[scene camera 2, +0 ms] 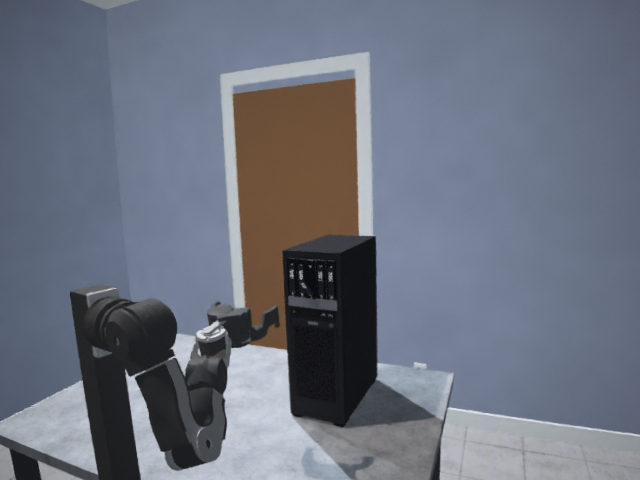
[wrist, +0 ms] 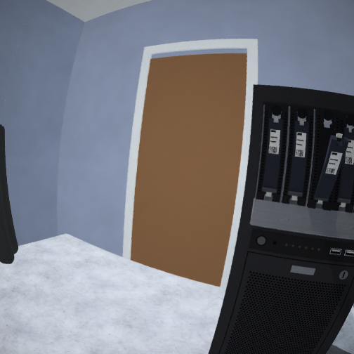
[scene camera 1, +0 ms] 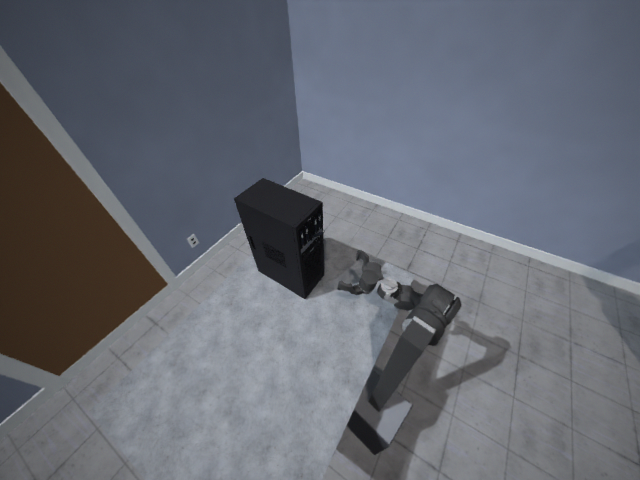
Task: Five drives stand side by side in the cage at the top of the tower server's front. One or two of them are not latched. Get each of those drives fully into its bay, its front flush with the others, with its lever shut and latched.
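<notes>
The black tower server (scene camera 1: pixel 276 232) (scene camera 2: pixel 359 320) (wrist: pixel 287 310) stands upright, its drive cage at the top front. The third drive's lever (wrist: pixel 331 167) (scene camera 2: pixel 303 285) is swung out and looks tilted. Whether its body sits flush is unclear. The first drive (wrist: pixel 271 172) (scene camera 2: pixel 292 279), the second drive (wrist: pixel 297 175) and the fourth drive (wrist: pixel 349 152) (scene camera 2: pixel 320 280) have upright levers that look shut. The fifth drive (scene camera 2: pixel 330 280) looks similar in scene camera 2. My gripper (scene camera 1: pixel 352 270) (scene camera 2: pixel 248 311) is open and empty, in front of the tower, apart from it and lower than the cage.
The tower stands on a pale table (scene camera 1: pixel 232 361) (scene camera 2: pixel 253 382) (wrist: pixel 100 300). The arm's post (scene camera 2: pixel 111 408) rises at the table's near side. A brown door (scene camera 2: pixel 294 206) (wrist: pixel 190 165) is in the wall behind. One finger shows at the wrist view's left edge.
</notes>
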